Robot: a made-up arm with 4 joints. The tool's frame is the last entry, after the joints.
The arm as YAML. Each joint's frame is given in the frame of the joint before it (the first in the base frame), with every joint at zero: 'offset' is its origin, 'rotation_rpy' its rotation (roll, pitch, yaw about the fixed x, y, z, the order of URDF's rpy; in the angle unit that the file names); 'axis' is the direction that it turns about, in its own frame. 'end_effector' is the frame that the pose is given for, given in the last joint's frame.
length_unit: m
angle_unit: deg
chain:
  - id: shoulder
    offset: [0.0, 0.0, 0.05]
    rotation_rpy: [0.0, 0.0, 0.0]
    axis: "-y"
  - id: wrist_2
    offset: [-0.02, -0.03, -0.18]
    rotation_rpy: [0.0, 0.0, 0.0]
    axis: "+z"
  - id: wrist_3
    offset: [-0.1, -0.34, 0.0]
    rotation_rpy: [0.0, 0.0, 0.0]
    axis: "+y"
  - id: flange
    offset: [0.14, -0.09, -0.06]
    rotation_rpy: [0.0, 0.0, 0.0]
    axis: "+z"
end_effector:
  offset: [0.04, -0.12, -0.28]
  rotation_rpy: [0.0, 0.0, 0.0]
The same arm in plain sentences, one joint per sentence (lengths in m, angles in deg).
The arm has four revolute joints in a row. What follows holds with every joint at zero, and every direction is one of the base frame's. The first joint is mounted 0.05 m along +z from the base frame's origin and turns about -y. The second joint is mounted 0.02 m along -x and 0.03 m along -y and 0.18 m along -z from the first joint and turns about +z. The third joint is mounted 0.1 m along -x and 0.34 m along -y from the second joint and turns about +y. The fourth joint is mounted 0.14 m along +x and 0.09 m along -y and 0.06 m along -z from the third joint and turns about +z. The tool frame, which is the frame that the pose is given for, is mounted 0.04 m along +x and 0.12 m along -y and 0.28 m along -z from the fourth joint; its axes are parallel to the base frame's.
